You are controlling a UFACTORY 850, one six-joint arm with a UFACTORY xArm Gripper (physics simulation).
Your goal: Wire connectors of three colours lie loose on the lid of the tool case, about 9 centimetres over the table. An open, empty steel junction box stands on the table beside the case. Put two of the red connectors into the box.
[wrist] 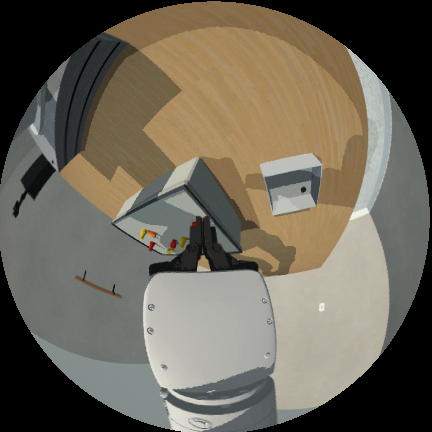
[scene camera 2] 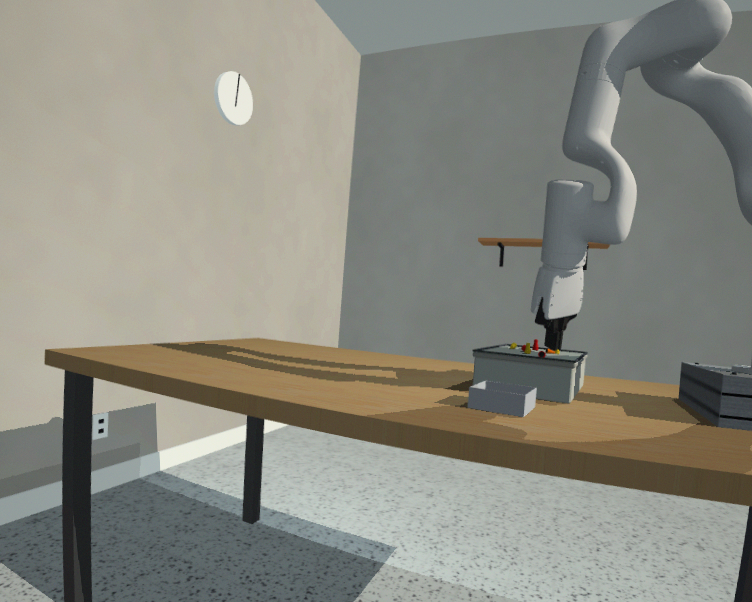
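Tool case point(wrist: 167, 205), same spot as point(scene camera 2: 566, 359).
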